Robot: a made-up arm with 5 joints.
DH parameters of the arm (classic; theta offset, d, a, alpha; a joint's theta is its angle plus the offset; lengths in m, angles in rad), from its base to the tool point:
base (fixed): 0 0 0 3.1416
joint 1: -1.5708 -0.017 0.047 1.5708
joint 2: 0.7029 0 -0.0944 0
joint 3: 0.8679 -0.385 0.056 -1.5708
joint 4: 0 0.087 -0.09 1.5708
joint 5: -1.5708 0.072 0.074 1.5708
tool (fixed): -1.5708 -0.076 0 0
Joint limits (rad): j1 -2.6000..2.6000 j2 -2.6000..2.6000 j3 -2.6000..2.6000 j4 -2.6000..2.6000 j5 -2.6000..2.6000
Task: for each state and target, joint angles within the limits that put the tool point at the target. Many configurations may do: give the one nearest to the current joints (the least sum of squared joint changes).
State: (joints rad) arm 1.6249 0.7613 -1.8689 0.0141 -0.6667
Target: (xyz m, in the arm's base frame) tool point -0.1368 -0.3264 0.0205
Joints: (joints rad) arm 1.6808 -0.0626 -2.2573 -0.1900 -1.2175
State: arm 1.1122 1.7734 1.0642 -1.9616 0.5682
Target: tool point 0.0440 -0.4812 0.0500
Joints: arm 1.9655 2.0157 1.1402 -2.3989 0.8255
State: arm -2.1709 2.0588 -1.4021 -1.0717 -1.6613
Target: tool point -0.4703 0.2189 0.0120
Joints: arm -2.2541 2.5912 -1.1507 -0.9731 -1.3752
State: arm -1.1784 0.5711 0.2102 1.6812 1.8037
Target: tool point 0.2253 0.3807 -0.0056
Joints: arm -1.5095 0.1831 0.0105 1.9625 1.6252
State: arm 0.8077 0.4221 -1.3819 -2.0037 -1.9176
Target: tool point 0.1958 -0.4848 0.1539
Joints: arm 1.1269 0.6118 -1.2289 -1.2313 -1.6620
